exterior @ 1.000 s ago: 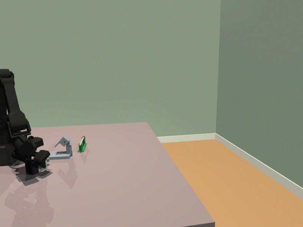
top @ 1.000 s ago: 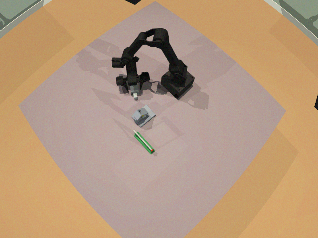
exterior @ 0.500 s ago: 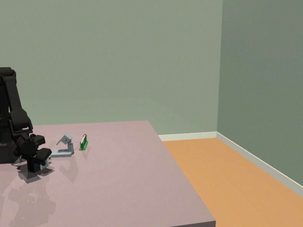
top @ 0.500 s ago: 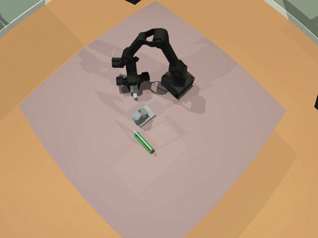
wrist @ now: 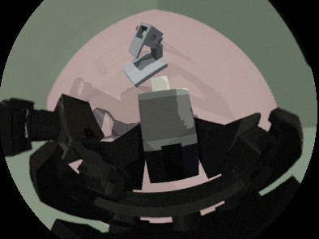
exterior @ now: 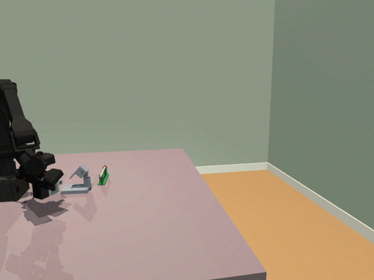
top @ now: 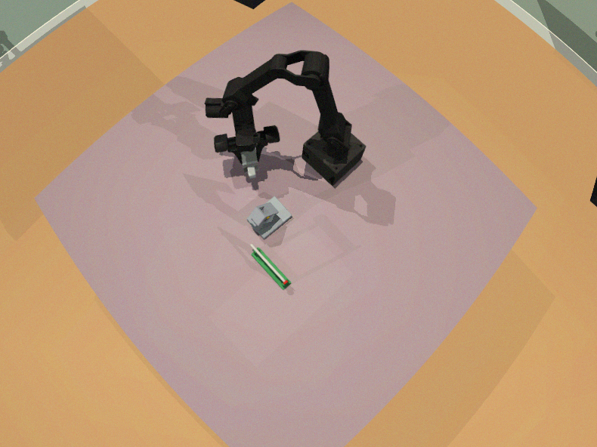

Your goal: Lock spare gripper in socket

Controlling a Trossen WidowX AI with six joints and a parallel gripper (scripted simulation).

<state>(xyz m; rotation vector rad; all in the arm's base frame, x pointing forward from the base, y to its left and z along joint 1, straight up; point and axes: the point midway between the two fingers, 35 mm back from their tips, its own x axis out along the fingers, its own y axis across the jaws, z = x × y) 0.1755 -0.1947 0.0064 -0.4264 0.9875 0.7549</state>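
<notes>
My gripper tip is now 110 mm short of the mount, 140 mm to the right of it and 20 mm above it. The rest, counted from my gripper tip: spare gripper (10 mm above); then green holder (210 mm ahead, 240 mm to the left, 50 mm below).
</notes>
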